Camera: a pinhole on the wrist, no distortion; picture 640 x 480 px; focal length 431.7 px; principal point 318.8 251.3 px. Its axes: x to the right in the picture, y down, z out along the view. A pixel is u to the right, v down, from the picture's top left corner.
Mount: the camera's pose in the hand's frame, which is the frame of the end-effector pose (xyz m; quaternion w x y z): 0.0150 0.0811 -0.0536 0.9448 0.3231 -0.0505 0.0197
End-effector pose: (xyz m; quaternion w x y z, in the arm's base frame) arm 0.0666 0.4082 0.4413 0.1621 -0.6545 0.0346 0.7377
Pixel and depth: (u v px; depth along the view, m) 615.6 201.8 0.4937
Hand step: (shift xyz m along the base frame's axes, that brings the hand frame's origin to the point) -0.2748 0.3998 -0.2182
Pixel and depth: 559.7 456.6 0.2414
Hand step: -0.2285 0.0583 -0.0910
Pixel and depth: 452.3 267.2 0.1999
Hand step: -0.1048 0.0750 -0.0362
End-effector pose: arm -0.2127 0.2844 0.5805 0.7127 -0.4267 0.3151 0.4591
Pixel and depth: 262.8 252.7 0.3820
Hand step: 0.1293 0.1592 0.2098
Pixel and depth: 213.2 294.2 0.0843
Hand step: -0.0373 0.0166 0.0063
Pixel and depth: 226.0 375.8 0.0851
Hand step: -0.0476 0.0293 0.0061
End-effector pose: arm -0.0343 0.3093 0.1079 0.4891 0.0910 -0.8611 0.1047
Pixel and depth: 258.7 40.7 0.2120
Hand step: 0.0077 -0.1369 -0.0327
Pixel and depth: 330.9 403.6 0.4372
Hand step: -0.2905 -0.1649 -0.2036
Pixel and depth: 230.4 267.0 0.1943
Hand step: -0.0524 -0.0557 -0.0820
